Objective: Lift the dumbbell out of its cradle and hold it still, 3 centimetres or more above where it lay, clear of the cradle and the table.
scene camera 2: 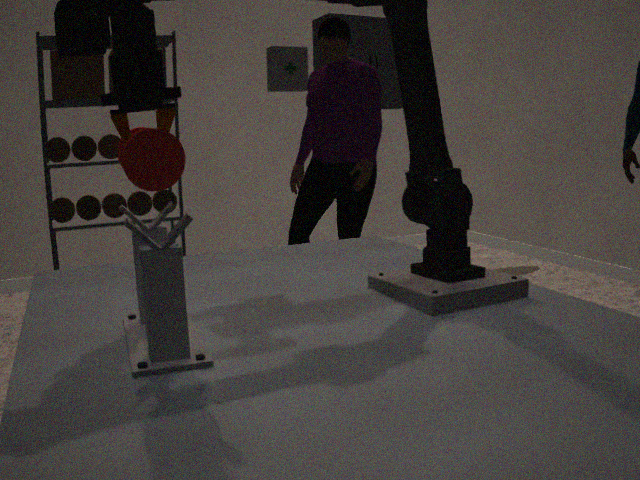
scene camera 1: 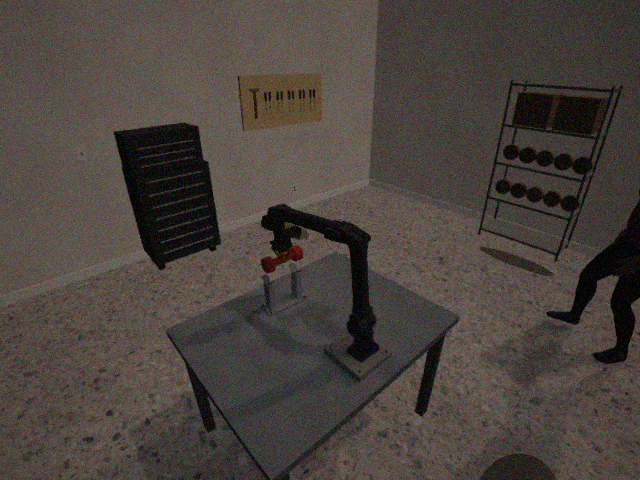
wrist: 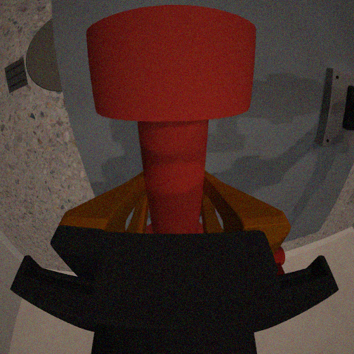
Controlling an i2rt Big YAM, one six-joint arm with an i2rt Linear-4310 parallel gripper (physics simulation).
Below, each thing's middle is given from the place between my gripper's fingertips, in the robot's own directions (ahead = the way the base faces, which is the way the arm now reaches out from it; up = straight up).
Labels:
Now: hand 1 cm below the red dumbbell point(wrist: 171, 73).

